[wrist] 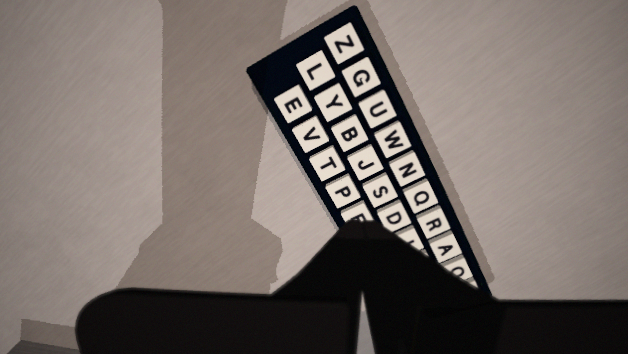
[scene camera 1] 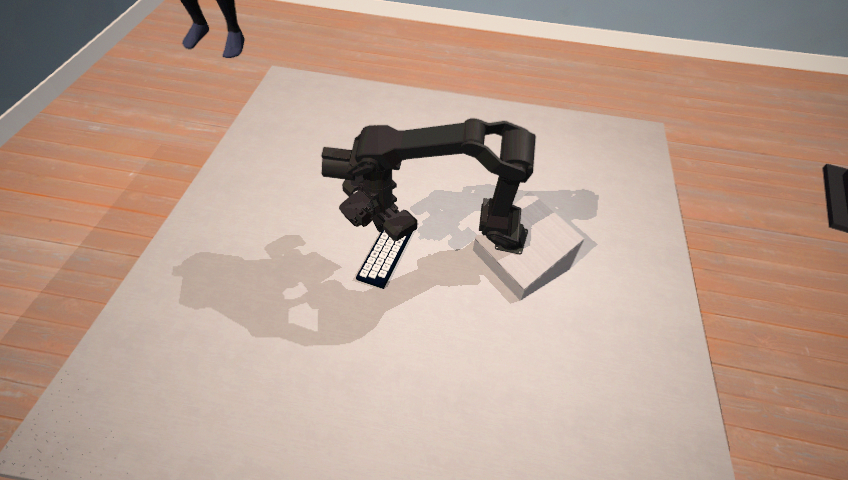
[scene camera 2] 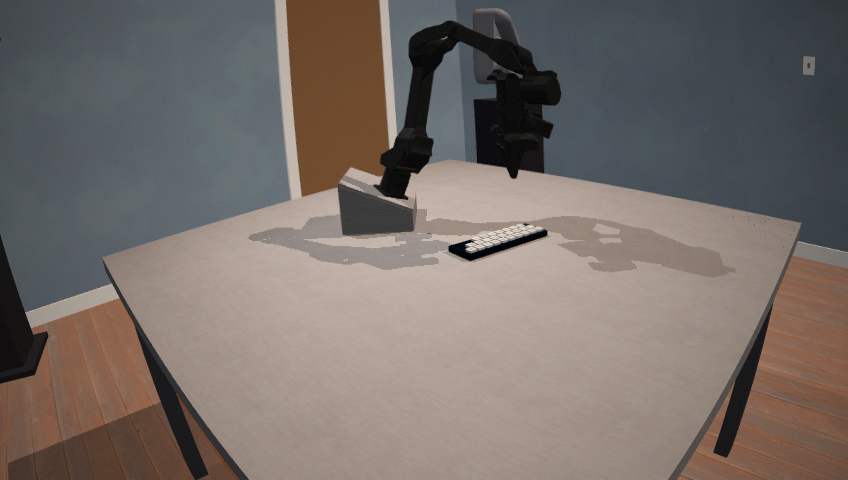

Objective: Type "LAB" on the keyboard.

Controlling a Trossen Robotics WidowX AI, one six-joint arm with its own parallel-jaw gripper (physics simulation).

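Frame: origin at the arm's base, x back, y right, z up, level; millimetres.
Seen in the pictures: gripper, fingertip midpoint: (wrist: pixel 360 234) (scene camera 1: pixel 380 230) (scene camera 2: pixel 513 178); arm's base, link origin: (scene camera 1: pixel 511 239) (scene camera 2: pixel 390 192).
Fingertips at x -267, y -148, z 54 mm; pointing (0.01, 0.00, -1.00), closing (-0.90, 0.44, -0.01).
Note:
Offsets run from my fingertips to a thing's top centre. Level surfaces: height alone.
The dark blue keyboard {dx -5, dy +43, dz -111 mm} (scene camera 1: pixel 380 256) (scene camera 2: pixel 502 240) (wrist: pixel 280 67) with white letter keys lies on the table. In the wrist view, the L key {dx +0, dy -43, dz -111 mm} (wrist: pixel 315 70) is near the keyboard's upper end, the B key {dx -3, dy -3, dz -111 mm} (wrist: pixel 349 133) is in the middle row, and the A key {dx -28, dy +92, dz -111 mm} (wrist: pixel 445 248) is low in the right row. My gripper (scene camera 2: pixel 513 175) (wrist: pixel 360 234) is shut and empty, its tips pointing down well above the keyboard and touching no key. In the wrist view the fingers hide the keyboard's lower left part. In scene camera 1 the gripper body covers the keyboard's far end and the fingertips are hidden.
The arm stands on a pale wedge-shaped block (scene camera 1: pixel 550 252) (scene camera 2: pixel 376 211) on the grey table {dz -129 mm} (scene camera 1: pixel 416 386) (scene camera 2: pixel 416 356). Shadows of the arm fall around the keyboard. A person's feet (scene camera 1: pixel 233 44) show on the floor beyond the table. A dark stand (scene camera 1: pixel 836 199) (scene camera 2: pixel 13 333) is off the table.

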